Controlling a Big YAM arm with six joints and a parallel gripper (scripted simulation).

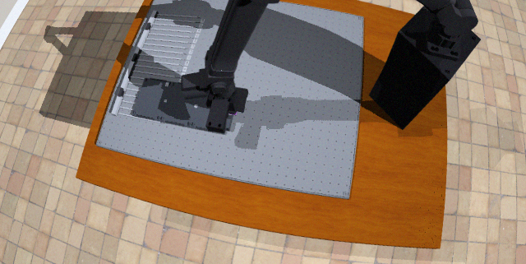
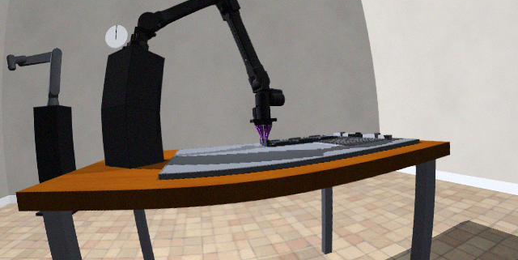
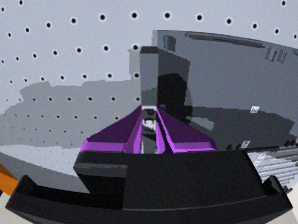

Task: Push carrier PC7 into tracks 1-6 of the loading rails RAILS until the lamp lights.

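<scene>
Right now the carrier PC7 is 160 mm ahead of my hand, 10 mm to the left of it and 10 mm below it.
</scene>
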